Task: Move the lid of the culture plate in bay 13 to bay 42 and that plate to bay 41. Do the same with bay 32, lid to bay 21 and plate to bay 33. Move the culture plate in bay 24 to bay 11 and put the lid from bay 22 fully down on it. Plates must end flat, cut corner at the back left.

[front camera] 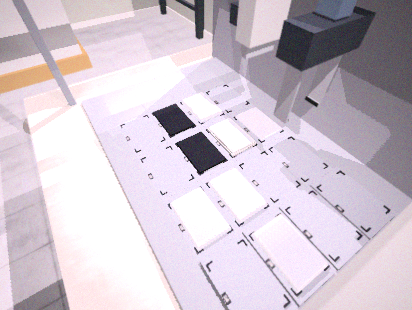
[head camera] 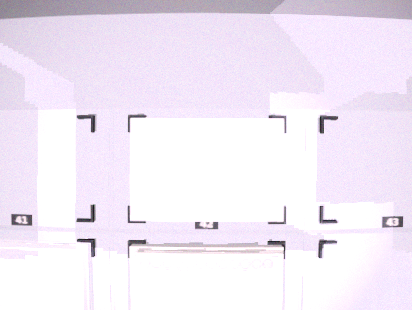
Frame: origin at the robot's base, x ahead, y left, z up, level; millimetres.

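Seen in the pictures: gripper, fingertip midpoint: (front camera: 296, 110); robot's base, origin of the base link: (front camera: 121, 125).
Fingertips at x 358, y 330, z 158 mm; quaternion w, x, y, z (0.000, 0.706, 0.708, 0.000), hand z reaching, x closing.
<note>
Offsets run from my fingertips to a thing's top centre. "spot": to the spot under its first point.
My gripper (front camera: 299, 111) is open and empty, raised near the back of the deck. A pale, thin piece @[130 mm back, 34 mm left, 150 mm down] (front camera: 258, 122) (head camera: 207, 170) lies flat in bay 42. A white plate @[130 mm back, 73 mm right, 143 mm down] (front camera: 231, 135) (head camera: 207, 285) with a layered edge sits in bay 32. White plates lie flat in bay 13 @[spot: 44 mm ahead, 290 mm right, 143 mm down] (front camera: 200, 218) and bay 24 @[spot: 203 mm ahead, 182 mm right, 129 mm down] (front camera: 290, 250). Dark flat pieces lie in bay 21 @[spot: 283 mm back, 185 mm right, 150 mm down] (front camera: 173, 120) and bay 22 @[spot: 122 mm back, 183 mm right, 150 mm down] (front camera: 201, 152). Cut corners and lid seating are too washed out to tell.
Another white plate @[294 mm back, 73 mm right, 143 mm down] (front camera: 201, 106) (head camera: 40, 285) is in bay 31, and one @[34 mm ahead, 180 mm right, 143 mm down] (front camera: 237, 195) is in bay 23. Bay labels 41 @[spot: 294 mm back, 13 mm right, 158 mm down] (head camera: 21, 220) and 43 @[spot: 34 mm ahead, 12 mm right, 157 mm down] (head camera: 392, 221) flank bay 42. A pale column (front camera: 260, 22) stands behind the deck.
</note>
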